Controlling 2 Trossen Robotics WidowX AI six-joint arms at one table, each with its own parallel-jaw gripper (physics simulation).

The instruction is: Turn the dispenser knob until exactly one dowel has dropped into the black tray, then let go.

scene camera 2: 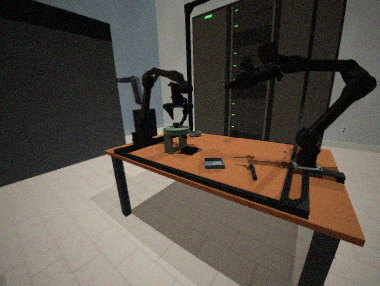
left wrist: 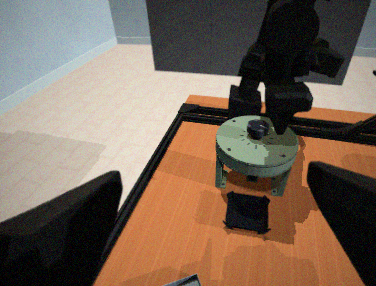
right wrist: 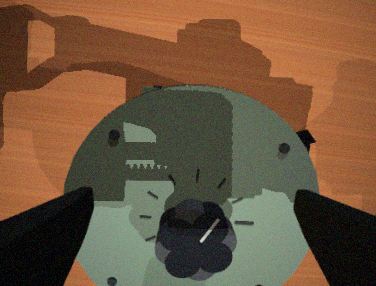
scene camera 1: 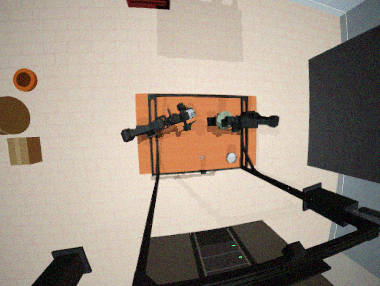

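Pixels of known places: left gripper, fingertip midpoint: (scene camera 2: 226, 87) (left wrist: 213, 175) (scene camera 1: 194, 114); right gripper, fingertip midpoint: (scene camera 2: 178, 120) (left wrist: 277, 119) (right wrist: 195, 198); left arm's base at its link origin: (scene camera 2: 305, 163) (scene camera 1: 150, 131); right arm's base at its link origin: (scene camera 2: 142, 133) (left wrist: 245, 94) (scene camera 1: 250, 116).
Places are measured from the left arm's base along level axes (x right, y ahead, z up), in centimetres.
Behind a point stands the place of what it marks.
The round green dispenser (scene camera 1: 224, 116) @(x 7.4, y 66.1, z 11.4 cm) (scene camera 2: 169, 131) @(x 2.7, y 66.8, z 10.7 cm) (left wrist: 235, 150) @(x 6.0, y 62.2, z 11.3 cm) (right wrist: 270, 175) @(x 12.9, y 61.2, z 11.3 cm) stands on legs on the table. Its dark lobed knob (left wrist: 258, 129) @(x 10.5, y 64.7, z 14.2 cm) (right wrist: 192, 250) @(x 10.7, y 66.4, z 14.2 cm) has a white pointer line, aimed up and to the right in the right wrist view. The black tray (scene camera 1: 211, 121) @(x 8.6, y 58.1, z -3.0 cm) (scene camera 2: 189, 150) @(x 11.0, y 58.3, z -2.7 cm) (left wrist: 247, 214) @(x 9.1, y 57.9, z -3.0 cm) lies beside the dispenser; its inside is too dark to tell whether a dowel lies there. My right gripper (scene camera 2: 178, 120) @(x 14.1, y 65.8, z 15.5 cm) (right wrist: 195, 198) @(x 14.1, y 65.8, z 15.5 cm) is wide open above the dispenser, its fingers apart on either side of the knob and clear of it. My left gripper (left wrist: 213, 175) @(x -0.7, y 35.5, z 32.7 cm) is open and empty, raised well away from the dispenser.
A small grey tray (scene camera 2: 215, 163) @(x -3.0, y 39.2, z -3.1 cm) (left wrist: 187, 282) @(x -3.6, y 44.5, z -3.1 cm) lies on the table, with a dark pen-like tool (scene camera 2: 253, 171) @(x -10.0, y 21.7, z -1.7 cm) to its right in scene camera 2. A pale round dish (scene camera 1: 231, 158) @(x 51.0, y 67.6, z -2.2 cm) (scene camera 2: 195, 133) @(x 45.0, y 65.6, z 0.0 cm) stands near one edge. A black frame rail (scene camera 1: 200, 95) @(x -18.2, y 54.5, z -1.5 cm) borders the table.
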